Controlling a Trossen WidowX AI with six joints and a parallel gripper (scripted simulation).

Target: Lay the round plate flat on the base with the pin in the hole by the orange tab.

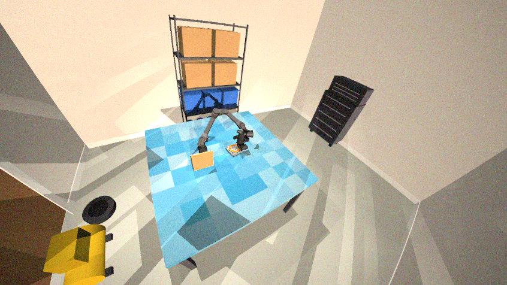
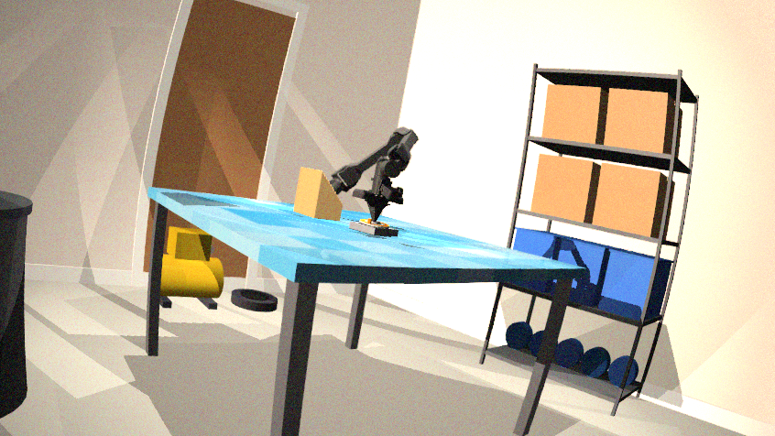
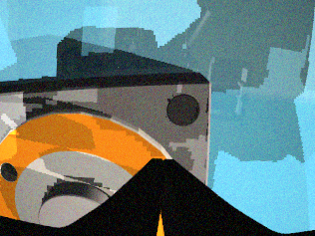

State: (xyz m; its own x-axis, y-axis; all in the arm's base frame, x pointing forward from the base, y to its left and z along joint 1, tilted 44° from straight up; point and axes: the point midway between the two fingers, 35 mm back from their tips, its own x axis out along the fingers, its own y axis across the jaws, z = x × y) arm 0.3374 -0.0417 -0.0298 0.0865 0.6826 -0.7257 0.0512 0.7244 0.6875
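My gripper tip is 4 cm to the right of the grey square base, 3 cm past it and 2 cm above it.
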